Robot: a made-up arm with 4 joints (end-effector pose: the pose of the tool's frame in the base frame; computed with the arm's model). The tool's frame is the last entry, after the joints.
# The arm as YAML. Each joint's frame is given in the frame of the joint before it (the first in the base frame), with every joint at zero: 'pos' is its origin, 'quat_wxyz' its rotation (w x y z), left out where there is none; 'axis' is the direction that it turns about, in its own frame. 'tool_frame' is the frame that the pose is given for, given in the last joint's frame.
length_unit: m
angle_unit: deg
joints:
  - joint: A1
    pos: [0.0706, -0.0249, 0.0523]
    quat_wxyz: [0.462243, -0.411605, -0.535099, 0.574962]
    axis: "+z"
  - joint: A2
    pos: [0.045, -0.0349, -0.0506]
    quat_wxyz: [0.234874, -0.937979, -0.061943, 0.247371]
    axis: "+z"
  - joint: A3
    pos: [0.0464, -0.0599, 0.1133]
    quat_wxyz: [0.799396, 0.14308, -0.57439, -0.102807]
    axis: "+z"
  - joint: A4
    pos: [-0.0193, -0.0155, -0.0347]
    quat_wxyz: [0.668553, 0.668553, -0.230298, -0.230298]
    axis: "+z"
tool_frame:
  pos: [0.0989, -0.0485, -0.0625]
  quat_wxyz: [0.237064, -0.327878, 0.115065, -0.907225]
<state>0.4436 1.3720 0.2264 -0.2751</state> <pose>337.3 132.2 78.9 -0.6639 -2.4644 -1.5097</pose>
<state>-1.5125 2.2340 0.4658 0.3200</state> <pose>342.4 -50.6 -39.9 -0.9778 0.6918 -1.8761</pose>
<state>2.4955 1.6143 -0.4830 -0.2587</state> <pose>324.7 40.1 -111.7 -0.5272 -2.8320 1.0973</pose>
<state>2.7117 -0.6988 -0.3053 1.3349</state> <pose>183.8 38.6 186.8 0.7901 -1.7955 -1.3502</pose>
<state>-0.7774 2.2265 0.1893 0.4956</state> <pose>365.7 -42.7 58.4 -0.9199 -0.3519 -2.0449</pose>
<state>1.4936 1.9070 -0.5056 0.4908</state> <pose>316.0 122.3 -39.1 -0.8430 -2.7177 0.1747</pose>
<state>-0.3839 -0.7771 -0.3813 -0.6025</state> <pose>106.0 114.3 -118.5 -0.1927 -1.5580 0.2006</pose>
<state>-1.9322 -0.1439 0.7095 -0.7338</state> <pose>269.0 57.2 205.3 0.1260 -0.9997 -2.4183</pose>
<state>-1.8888 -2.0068 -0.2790 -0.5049</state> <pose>42.8 113.1 -64.1 0.8509 -1.7809 0.2791</pose>
